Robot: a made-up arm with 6 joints. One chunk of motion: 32 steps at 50 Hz.
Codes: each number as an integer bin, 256 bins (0 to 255) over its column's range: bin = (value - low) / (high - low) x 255, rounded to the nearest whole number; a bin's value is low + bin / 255 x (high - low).
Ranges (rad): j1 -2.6..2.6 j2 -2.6..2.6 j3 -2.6..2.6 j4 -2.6..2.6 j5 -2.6..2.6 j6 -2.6..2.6
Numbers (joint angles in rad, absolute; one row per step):
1: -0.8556 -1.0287 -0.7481 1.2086 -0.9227 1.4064
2: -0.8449 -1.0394 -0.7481 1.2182 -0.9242 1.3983
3: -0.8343 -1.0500 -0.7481 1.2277 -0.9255 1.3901
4: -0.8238 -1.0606 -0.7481 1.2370 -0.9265 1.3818
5: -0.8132 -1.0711 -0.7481 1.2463 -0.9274 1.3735
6: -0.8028 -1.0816 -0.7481 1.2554 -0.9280 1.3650
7: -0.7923 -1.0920 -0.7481 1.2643 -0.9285 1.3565
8: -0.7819 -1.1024 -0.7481 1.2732 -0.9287 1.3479
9: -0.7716 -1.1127 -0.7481 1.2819 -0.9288 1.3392
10: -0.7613 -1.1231 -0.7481 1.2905 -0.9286 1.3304
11: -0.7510 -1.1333 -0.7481 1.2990 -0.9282 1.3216
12: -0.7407 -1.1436 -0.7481 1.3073 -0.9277 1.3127
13: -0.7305 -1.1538 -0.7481 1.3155 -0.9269 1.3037
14: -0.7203 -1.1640 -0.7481 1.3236 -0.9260 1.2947
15: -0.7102 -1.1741 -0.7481 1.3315 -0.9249 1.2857
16: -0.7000 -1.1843 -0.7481 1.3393 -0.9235 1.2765
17: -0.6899 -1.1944 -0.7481 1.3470 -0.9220 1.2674
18: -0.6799 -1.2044 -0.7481 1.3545 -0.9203 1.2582
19: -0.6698 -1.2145 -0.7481 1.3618 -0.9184 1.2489
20: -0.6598 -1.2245 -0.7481 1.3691 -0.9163 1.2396
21: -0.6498 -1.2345 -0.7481 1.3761 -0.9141 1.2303
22: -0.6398 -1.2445 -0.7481 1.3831 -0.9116 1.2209
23: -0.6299 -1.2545 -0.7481 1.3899 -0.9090 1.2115
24: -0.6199 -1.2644 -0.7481 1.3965 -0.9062 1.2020
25: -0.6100 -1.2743 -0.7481 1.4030 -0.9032 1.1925
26: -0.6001 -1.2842 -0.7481 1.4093 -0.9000 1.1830
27: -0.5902 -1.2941 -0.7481 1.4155 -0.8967 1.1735
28: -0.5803 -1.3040 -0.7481 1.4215 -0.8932 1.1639
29: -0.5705 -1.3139 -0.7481 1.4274 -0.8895 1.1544
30: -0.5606 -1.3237 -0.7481 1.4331 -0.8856 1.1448
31: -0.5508 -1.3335 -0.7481 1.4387 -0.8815 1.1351
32: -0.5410 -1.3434 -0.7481 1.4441 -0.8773 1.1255
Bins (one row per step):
1: 86 77 91 187 82 196
2: 86 77 91 187 82 196
3: 87 76 91 188 82 196
4: 87 75 91 188 82 195
5: 88 75 91 189 82 195
6: 88 74 91 189 82 194
7: 89 74 91 189 82 194
8: 89 73 91 190 82 194
9: 90 73 91 190 82 193
10: 90 72 91 191 82 193
11: 91 72 91 191 82 192
12: 91 71 91 192 82 192
13: 92 71 91 192 82 191
14: 92 70 91 192 82 191
15: 93 70 91 193 82 191
16: 93 69 91 193 82 190
17: 94 69 91 194 82 190
18: 94 68 91 194 82 189
19: 95 68 91 194 82 189
20: 95 67 91 195 83 188
21: 96 67 91 195 83 188
22: 96 66 91 195 83 187
23: 97 66 91 196 83 187
24: 97 65 91 196 83 186
25: 98 65 91 196 83 186
26: 98 65 91 197 83 186
27: 99 64 91 197 84 185
28: 99 64 91 197 84 185
29: 100 63 91 197 84 184
30: 100 63 91 198 84 184
31: 100 62 91 198 84 183
32: 101 62 91 198 84 183

